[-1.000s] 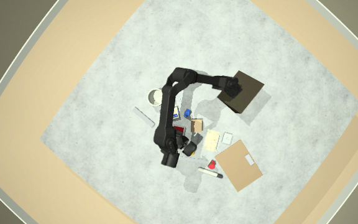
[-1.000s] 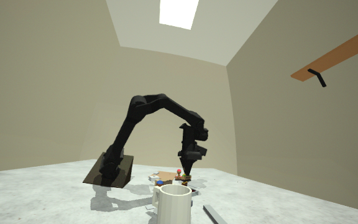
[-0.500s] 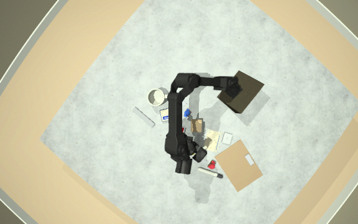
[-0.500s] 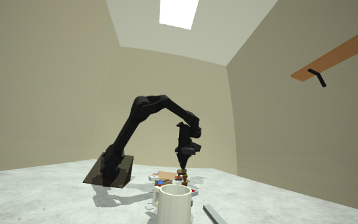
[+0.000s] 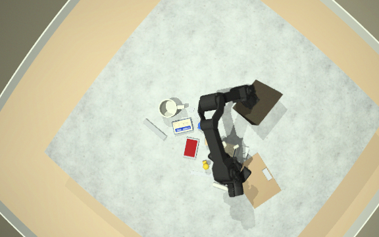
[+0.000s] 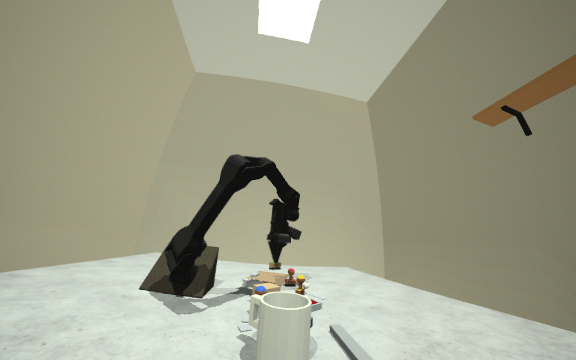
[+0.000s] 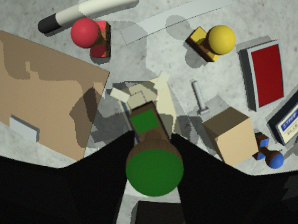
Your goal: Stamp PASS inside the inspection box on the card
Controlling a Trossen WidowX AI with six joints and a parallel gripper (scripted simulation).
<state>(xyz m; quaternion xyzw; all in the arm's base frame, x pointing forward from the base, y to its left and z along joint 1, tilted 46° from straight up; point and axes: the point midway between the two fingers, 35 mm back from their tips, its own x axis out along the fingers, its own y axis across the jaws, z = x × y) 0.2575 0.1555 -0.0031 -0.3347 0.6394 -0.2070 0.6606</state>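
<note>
Right now my gripper tip is 100 mm above the cream card, 20 mm past it and 10 mm to the left of it. The rest, counted from my gripper tip: yellow-knobbed stamp 90 mm ahead, 80 mm below, 40 mm to the right; then green-knobbed stamp right at my gripper tip; then screw 90 mm below, 70 mm to the right, 20 mm ahead.
</note>
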